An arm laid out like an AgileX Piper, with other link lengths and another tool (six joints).
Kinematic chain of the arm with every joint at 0, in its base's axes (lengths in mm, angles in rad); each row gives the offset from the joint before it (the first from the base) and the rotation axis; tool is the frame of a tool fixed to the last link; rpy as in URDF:
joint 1: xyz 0 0 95.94 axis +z
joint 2: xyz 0 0 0 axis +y
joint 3: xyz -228.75 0 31.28 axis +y
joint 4: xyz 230.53 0 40.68 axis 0.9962 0 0.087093
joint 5: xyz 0 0 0 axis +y
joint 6: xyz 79.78 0 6.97 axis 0.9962 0 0.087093
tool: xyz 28.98 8 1.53 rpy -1.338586 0.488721 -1.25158
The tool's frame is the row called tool.
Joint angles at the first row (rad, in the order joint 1, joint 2, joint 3, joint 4, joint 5, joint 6):
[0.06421 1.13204 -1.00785 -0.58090 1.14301 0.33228]
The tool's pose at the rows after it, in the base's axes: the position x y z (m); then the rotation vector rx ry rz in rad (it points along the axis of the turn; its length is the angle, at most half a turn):
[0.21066, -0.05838, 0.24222, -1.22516, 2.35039, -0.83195]
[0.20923, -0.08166, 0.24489, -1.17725, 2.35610, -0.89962]
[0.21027, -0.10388, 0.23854, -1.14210, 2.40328, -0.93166]
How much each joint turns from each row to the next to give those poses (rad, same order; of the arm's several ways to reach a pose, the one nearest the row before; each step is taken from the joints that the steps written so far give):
[-0.11664 0.00001 -0.00003 -0.01406 -0.05420 -0.05726]
[-0.11259 0.00200 0.00001 -0.01103 -0.06655 -0.04704]
[-0.10105 0.03906 0.00000 -0.00605 -0.05207 -0.03131]

